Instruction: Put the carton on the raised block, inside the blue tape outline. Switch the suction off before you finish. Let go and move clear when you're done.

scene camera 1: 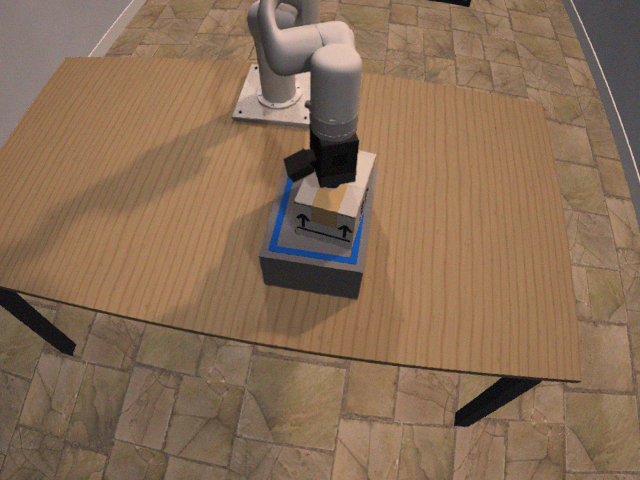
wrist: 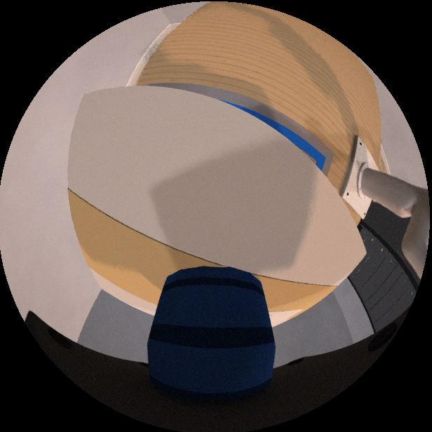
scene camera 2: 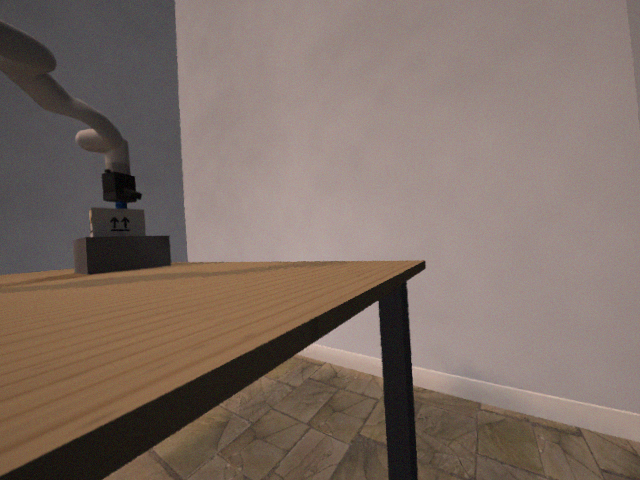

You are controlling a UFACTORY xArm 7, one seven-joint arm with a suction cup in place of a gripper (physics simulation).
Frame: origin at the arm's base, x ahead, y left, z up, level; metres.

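Seen in the pictures: hand, its tool point: [scene camera 2: 121, 213]; arm's base, origin of its link: [scene camera 1: 279, 93].
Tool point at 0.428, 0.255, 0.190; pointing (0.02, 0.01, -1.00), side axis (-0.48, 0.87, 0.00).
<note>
Offsets run from my tool point to a thing's top centre, as dx, dy, dz. "spot": to the spot under its first point. Level surfaces: height alone.
The white carton {-0.013, +0.007, +0.012} [scene camera 1: 325, 229] [scene camera 2: 118, 222] [wrist: 200, 170] with tan tape is upright, its base at or very near the top of the raised grey block {-0.004, -0.018, -0.095} [scene camera 1: 310, 276] [scene camera 2: 129, 253] [wrist: 200, 90]. The blue tape outline {spot: +0.097, -0.003, -0.095} [scene camera 1: 315, 254] [wrist: 310, 149] shows in front of the carton and to its left in scene camera 1. The carton's right side is close to the right strip; whether its whole base is inside cannot be told, as its rear is hidden. My blue suction cup [scene camera 1: 333, 184] [scene camera 2: 120, 205] [wrist: 212, 310] presses on the carton's top and appears attached to it.
The wooden table {dz -0.216} [scene camera 1: 465, 232] [scene camera 2: 155, 330] [wrist: 225, 40] carries the block and the arm's white base plate [scene camera 1: 248, 111] [wrist: 352, 192] behind it. A black camera housing [scene camera 1: 300, 164] sticks out beside the cup, above the carton's left rear.
</note>
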